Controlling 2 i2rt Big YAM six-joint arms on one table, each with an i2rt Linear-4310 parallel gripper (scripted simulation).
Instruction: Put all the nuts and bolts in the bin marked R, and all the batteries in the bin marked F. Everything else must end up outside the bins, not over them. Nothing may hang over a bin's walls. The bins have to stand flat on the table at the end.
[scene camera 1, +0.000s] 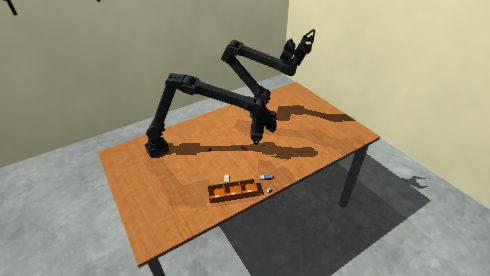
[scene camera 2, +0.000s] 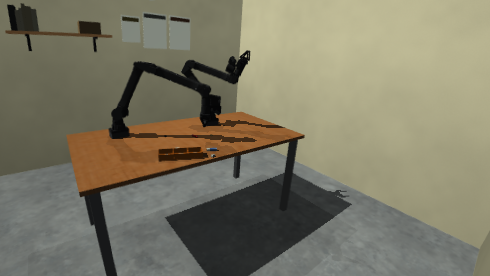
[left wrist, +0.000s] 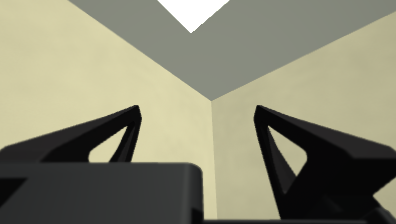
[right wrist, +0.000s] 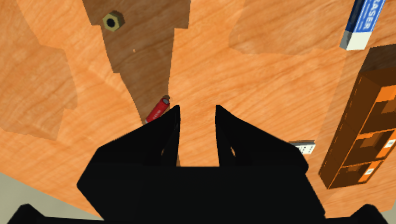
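Note:
An orange bin unit (scene camera 1: 246, 188) is visible; in the left wrist view it is out of frame. Also visible: my left gripper (left wrist: 197, 111) and my right gripper (right wrist: 197, 111).

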